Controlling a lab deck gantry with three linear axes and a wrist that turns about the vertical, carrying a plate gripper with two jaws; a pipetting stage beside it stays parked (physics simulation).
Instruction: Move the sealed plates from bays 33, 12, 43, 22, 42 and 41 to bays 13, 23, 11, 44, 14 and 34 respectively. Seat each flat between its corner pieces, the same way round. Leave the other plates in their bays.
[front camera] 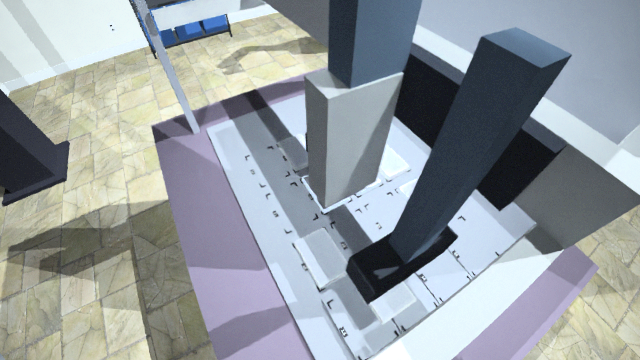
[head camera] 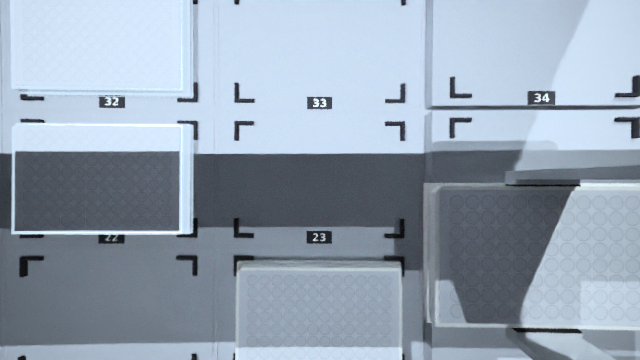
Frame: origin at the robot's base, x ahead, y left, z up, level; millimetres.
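Seen in the pictures: gripper, fingertip midpoint: [head camera: 535,253]; robot's base, link origin: [front camera: 244,157].
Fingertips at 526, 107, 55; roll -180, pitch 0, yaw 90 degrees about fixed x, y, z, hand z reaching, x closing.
Offsets run from my fingertips to a thing's top centre, as dx, dy, dz. "spot": to the spot under its first point.
My gripper [front camera: 395,294] [head camera: 546,256] is shut on a sealed plate @(-1, +0, +7) [front camera: 393,306] [head camera: 480,250] and holds it above the deck in the column of bays 34 and 24, below bay 34 in the head view. One sealed plate @(-294, +153, -41) [head camera: 102,45] is in bay 32, one @(-295, +46, -41) [head camera: 97,190] in bay 22 and one @(-131, -62, -41) [front camera: 320,256] [head camera: 319,305] in bay 13. In the head view bays 33 @(spot: -129, +148, -55) [head camera: 320,50], 23 [head camera: 320,190], 34 [head camera: 500,50] and 12 @(spot: -295, -54, -55) [head camera: 110,305] hold no plate. The gripper's dark head hides part of the held plate in the front view.
A beige block [front camera: 355,145] under a blue-grey column stands left of the gripper's column [front camera: 470,135] and hides much of the deck. More plates @(-458, +47, -41) [front camera: 295,152] @(-293, +260, -41) [front camera: 395,162] @(-129, +259, -41) [front camera: 407,189] show around it. Dark boxes [front camera: 430,100] and a grey wall are behind.
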